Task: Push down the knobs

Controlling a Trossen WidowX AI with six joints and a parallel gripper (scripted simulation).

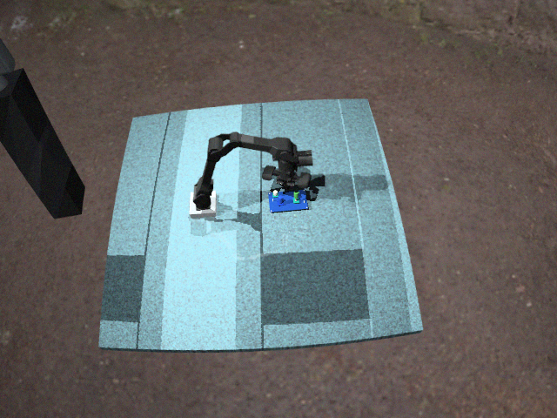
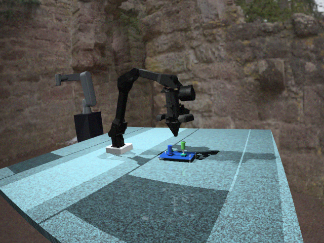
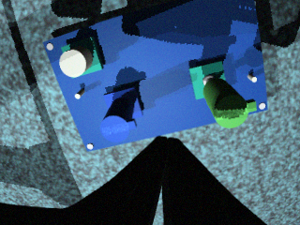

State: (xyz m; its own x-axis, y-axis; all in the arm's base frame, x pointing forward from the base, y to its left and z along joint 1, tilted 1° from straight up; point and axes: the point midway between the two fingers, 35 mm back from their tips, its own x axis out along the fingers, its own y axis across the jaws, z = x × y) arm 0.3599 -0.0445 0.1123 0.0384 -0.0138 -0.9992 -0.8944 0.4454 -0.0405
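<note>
The green knob is 4 cm below my gripper tip, 4 cm ahead of it and 1 cm to the right of it. The rest, counted from my gripper tip: blue knob: 6 cm below, 3 cm behind.
</note>
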